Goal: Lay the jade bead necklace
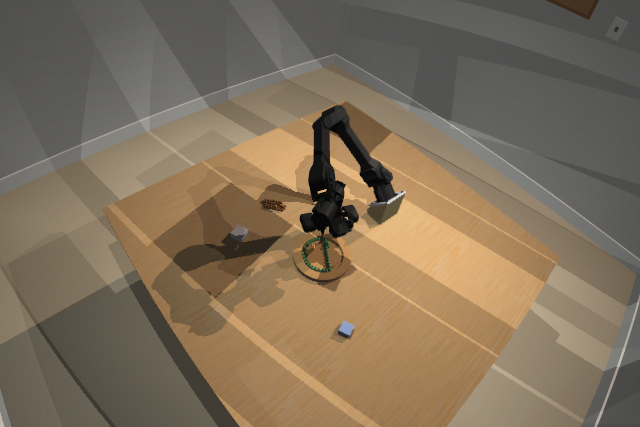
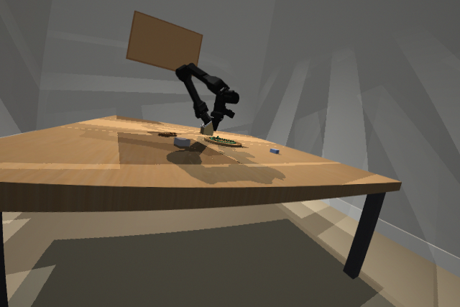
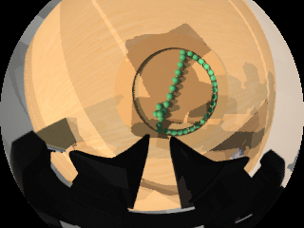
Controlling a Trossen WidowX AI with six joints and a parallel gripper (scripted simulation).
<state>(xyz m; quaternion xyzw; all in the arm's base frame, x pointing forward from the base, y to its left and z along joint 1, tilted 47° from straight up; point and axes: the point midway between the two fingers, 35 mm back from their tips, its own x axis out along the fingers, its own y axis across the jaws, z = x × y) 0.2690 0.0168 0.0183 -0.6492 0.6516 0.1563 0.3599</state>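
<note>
The round wooden bead board lies 4 cm to the left of my gripper tip, 4 cm below it and 4 cm ahead of it. Round my gripper tip: blue block (30 cm to the left, 13 cm ahead, 4 cm below); pale grey block (24 cm ahead, 17 cm to the right, 4 cm below).
</note>
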